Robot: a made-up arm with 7 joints.
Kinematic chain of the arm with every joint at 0, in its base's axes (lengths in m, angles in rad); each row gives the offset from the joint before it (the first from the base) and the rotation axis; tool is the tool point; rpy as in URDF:
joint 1: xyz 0 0 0.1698 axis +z
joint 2: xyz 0 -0.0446 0.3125 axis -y
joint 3: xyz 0 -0.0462 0.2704 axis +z
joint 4: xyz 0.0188 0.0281 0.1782 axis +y
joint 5: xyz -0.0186 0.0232 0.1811 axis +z
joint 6: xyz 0 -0.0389 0.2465 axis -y
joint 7: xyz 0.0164 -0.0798 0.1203 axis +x
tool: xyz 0 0 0 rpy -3.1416 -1.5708 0
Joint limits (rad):
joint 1: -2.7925..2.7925
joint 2: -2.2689..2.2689
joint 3: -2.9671..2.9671
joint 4: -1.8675..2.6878
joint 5: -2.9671..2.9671
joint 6: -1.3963..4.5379
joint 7: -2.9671..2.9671
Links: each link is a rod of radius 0.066 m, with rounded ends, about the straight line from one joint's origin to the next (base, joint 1, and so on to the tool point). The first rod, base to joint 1, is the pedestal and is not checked.
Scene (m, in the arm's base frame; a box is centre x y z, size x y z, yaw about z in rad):
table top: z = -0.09
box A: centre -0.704 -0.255 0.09 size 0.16 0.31 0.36 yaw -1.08
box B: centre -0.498 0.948 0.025 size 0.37 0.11 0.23 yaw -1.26
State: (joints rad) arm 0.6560 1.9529 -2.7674 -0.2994 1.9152 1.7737 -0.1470
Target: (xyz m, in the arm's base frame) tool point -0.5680 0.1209 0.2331
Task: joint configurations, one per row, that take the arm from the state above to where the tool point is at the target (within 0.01 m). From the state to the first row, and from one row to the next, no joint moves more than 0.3 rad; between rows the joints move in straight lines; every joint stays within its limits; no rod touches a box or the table.
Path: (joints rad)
1: 0.6236 1.9160 -2.6734 -0.5854 1.7953 1.8061 -0.1470
2: 0.5913 1.8790 -2.5793 -0.8714 1.6754 1.8385 -0.1470
3: 0.5589 1.8421 -2.4853 -1.1574 1.5556 1.8708 -0.1470
4: 0.3990 2.0555 -2.3480 -1.3105 1.4497 1.9443 -0.1470
5: 0.2390 2.2689 -2.2107 -1.4636 1.3439 2.0179 -0.1470

